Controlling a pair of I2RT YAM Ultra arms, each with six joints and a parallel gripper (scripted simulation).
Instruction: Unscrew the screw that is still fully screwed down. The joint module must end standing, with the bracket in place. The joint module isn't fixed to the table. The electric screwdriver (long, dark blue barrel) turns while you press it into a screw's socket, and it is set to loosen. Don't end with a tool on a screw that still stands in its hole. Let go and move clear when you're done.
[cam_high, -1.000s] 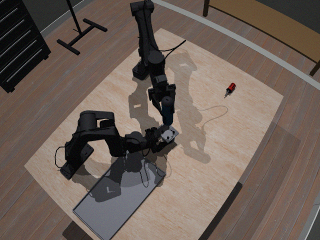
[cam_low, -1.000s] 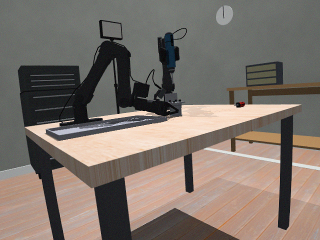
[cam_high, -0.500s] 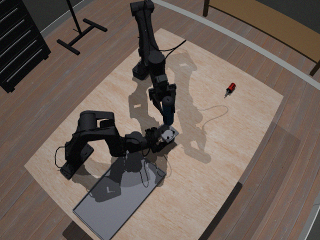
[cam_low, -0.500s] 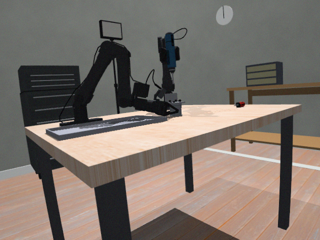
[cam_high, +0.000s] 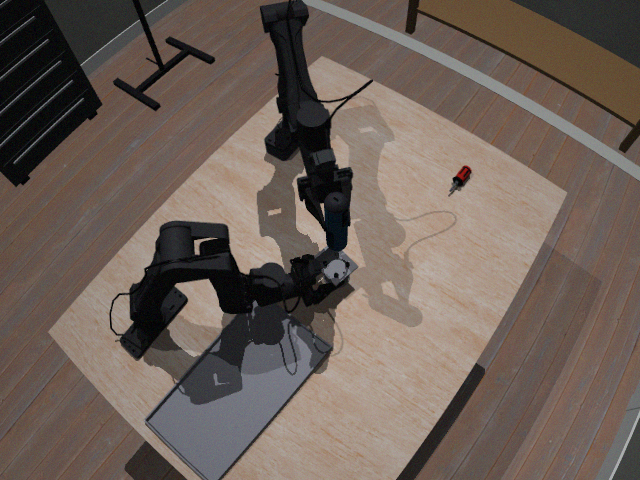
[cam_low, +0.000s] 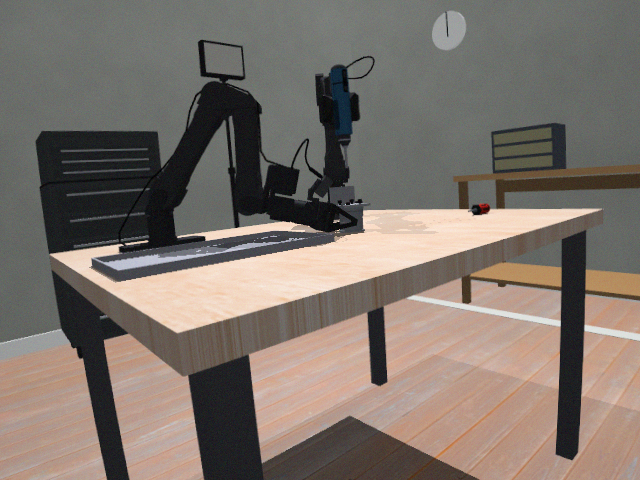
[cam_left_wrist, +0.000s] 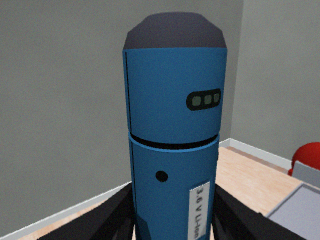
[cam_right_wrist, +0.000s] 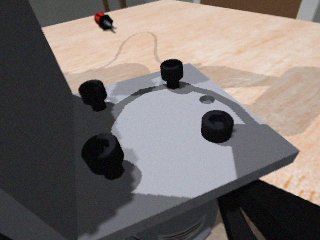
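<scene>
The grey bracket lies 5 cm above my right hand. The rest, counted from my right hand: shallow grey tray: 35 cm to the right, 5 cm behind, 2 cm below; small red-handled screwdriver: 41 cm to the left, 15 cm ahead, 1 cm below.
</scene>
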